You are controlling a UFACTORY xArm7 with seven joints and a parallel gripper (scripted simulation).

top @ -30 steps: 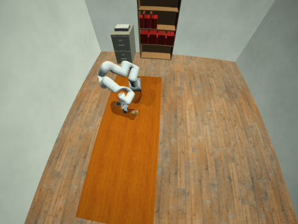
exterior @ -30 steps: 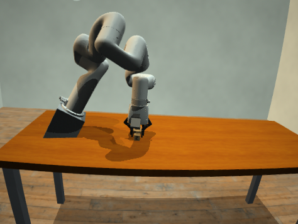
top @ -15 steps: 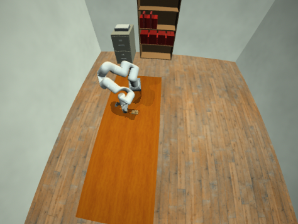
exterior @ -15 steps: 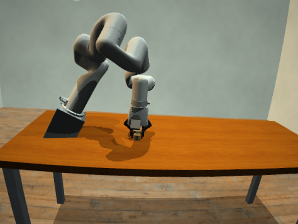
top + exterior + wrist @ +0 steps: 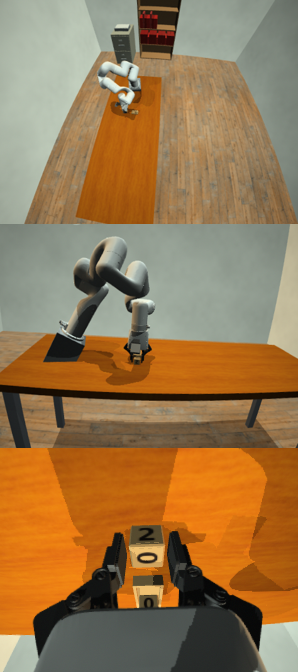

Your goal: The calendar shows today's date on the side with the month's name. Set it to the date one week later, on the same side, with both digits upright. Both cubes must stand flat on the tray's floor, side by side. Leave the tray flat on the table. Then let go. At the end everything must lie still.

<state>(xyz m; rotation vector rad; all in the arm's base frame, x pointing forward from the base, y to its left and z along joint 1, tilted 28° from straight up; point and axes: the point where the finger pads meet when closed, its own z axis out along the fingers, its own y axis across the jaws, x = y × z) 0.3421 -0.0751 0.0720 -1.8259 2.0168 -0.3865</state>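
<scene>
Now: hand 10 mm short of the wooden tray, 110 mm to the right of it and 20 mm above it.
</scene>
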